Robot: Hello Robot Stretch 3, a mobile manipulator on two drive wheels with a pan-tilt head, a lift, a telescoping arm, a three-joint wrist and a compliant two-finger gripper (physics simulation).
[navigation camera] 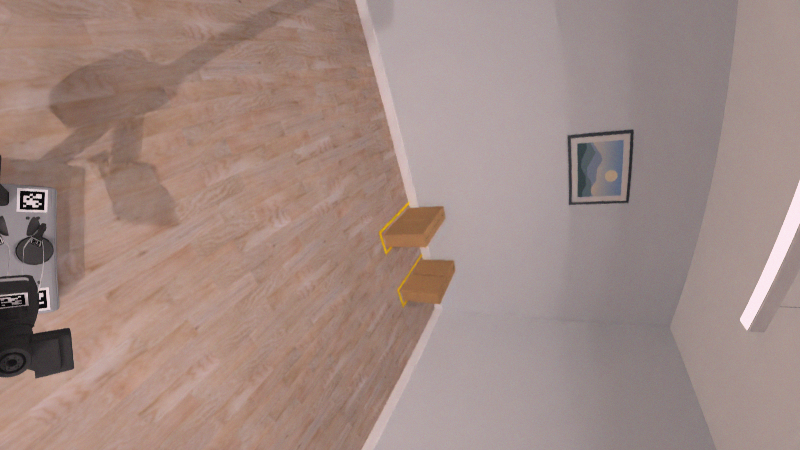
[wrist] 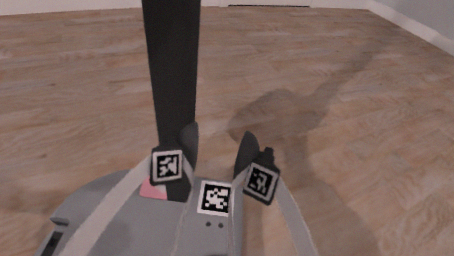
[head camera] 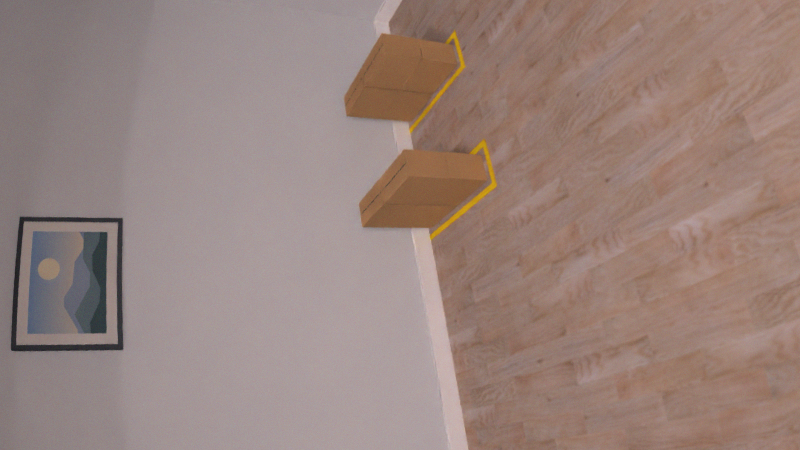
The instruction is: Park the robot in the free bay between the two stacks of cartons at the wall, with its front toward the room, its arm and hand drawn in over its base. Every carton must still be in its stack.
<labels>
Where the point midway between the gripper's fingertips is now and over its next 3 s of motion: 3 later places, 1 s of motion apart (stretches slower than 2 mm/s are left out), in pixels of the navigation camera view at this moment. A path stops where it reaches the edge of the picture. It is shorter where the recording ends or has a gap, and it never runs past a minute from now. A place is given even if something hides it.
My gripper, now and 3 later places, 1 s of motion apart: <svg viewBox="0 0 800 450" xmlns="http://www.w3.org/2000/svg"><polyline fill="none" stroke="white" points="18,218 36,217 58,225 107,241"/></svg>
</labels>
